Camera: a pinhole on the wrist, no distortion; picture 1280 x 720 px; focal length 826.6 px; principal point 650.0 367.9 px. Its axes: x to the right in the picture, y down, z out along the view. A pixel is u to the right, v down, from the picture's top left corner.
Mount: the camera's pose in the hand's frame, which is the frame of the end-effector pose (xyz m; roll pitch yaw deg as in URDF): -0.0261 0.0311 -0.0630 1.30 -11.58 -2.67
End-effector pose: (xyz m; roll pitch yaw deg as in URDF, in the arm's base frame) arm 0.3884 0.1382 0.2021 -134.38 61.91 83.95
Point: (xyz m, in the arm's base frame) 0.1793 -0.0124 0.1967
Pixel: 690.7 234.4
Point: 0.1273 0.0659 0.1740
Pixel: 846.1 24.8
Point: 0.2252 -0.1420 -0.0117
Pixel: 972.0 682.5
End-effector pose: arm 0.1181 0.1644 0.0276 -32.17 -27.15 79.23
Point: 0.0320 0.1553 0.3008
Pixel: 1203.0 130.2
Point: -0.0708 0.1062 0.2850
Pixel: 963.4 330.7
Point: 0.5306 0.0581 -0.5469
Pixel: behind the camera
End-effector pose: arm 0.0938 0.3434 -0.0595 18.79 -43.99 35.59
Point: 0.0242 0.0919 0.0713
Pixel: 758.6 113.5
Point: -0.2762 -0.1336 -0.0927
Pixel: 191.7 248.7
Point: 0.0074 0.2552 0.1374
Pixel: 1058.5 465.1
